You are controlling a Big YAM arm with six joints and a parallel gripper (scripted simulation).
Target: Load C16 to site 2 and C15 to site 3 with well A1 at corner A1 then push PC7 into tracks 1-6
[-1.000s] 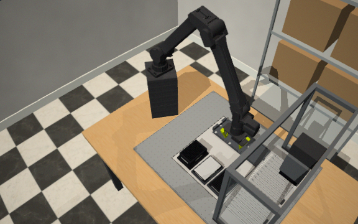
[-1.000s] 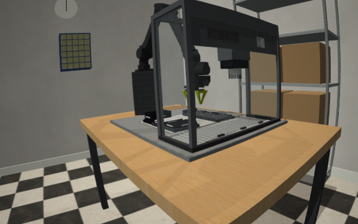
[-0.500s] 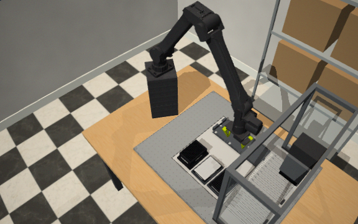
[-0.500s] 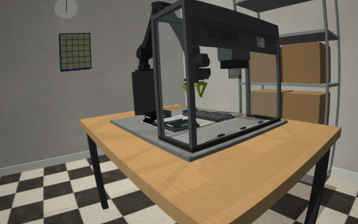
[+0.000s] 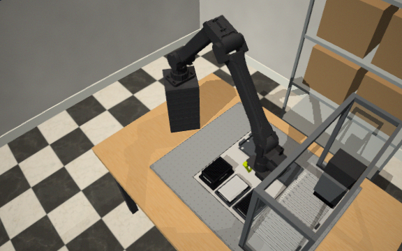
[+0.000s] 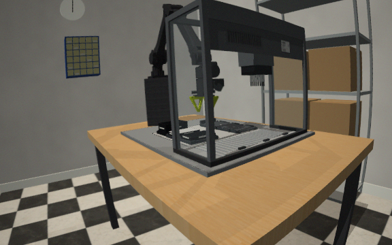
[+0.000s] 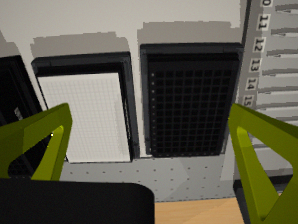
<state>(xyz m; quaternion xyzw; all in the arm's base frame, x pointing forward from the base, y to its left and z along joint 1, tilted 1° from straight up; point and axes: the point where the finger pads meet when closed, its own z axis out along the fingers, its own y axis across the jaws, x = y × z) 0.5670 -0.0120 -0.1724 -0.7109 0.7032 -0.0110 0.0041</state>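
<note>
Now: hand 4 cm short of the black 96-well plate C15, 6 cm to the left of it and 10 cm above it. Round my hand: plate nest S2: 6 cm behind, 8 cm to the right, 11 cm below; plate nest S3: 4 cm ahead, 6 cm to the right, 11 cm below; dark grey carrier PC7: 8 cm behind, 18 cm to the left, 10 cm below.
</note>
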